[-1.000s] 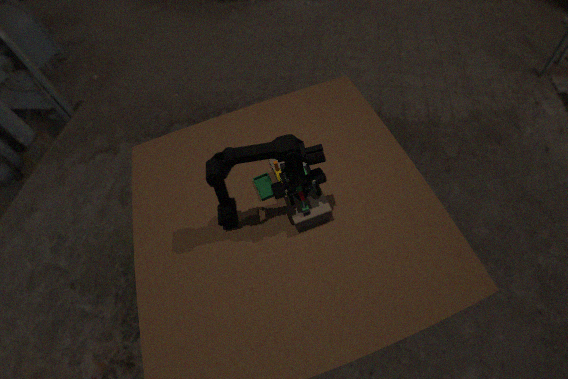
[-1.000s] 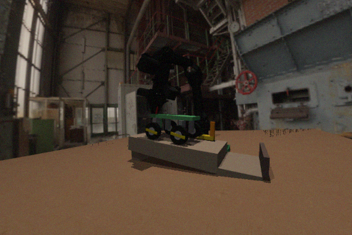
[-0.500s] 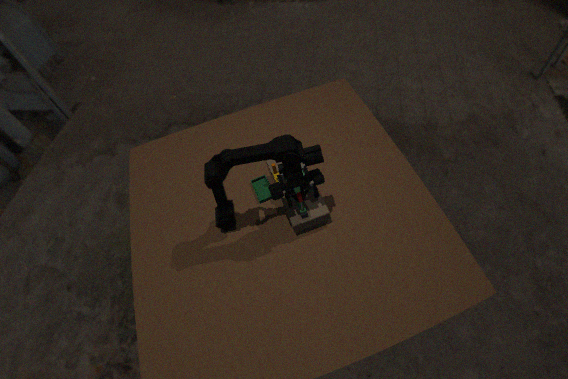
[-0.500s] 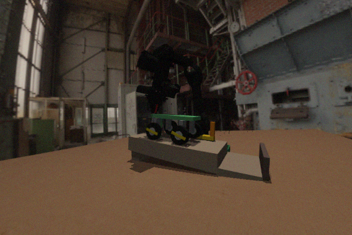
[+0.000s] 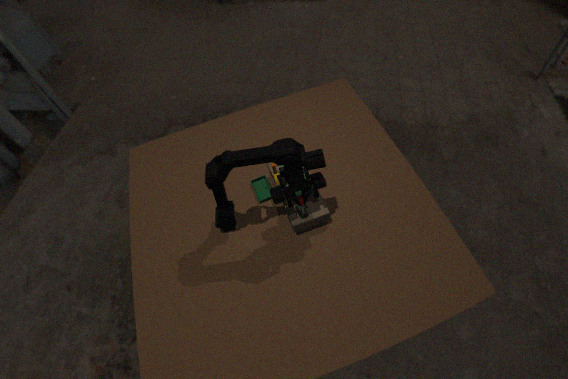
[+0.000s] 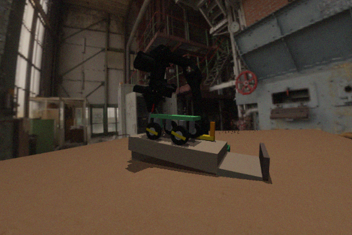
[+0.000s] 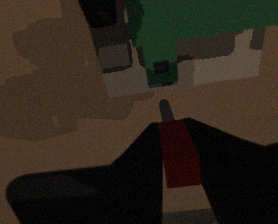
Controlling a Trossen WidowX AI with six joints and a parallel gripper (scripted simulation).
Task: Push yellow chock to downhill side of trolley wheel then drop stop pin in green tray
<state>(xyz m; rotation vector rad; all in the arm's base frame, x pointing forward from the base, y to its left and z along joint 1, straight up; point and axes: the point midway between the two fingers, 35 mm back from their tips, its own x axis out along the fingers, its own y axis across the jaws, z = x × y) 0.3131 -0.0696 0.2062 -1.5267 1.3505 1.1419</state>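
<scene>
Now: the green tray 140 mm behind my gripper tip, 210 mm to the left of it and 180 mm below it. The rest, counted from my gripper tip: red-headed stop pin: right at my gripper tip; green-decked trolley: 10 mm ahead, 120 mm to the left, 60 mm below; ramp: 10 mm ahead, 130 mm to the left, 130 mm below.
</scene>
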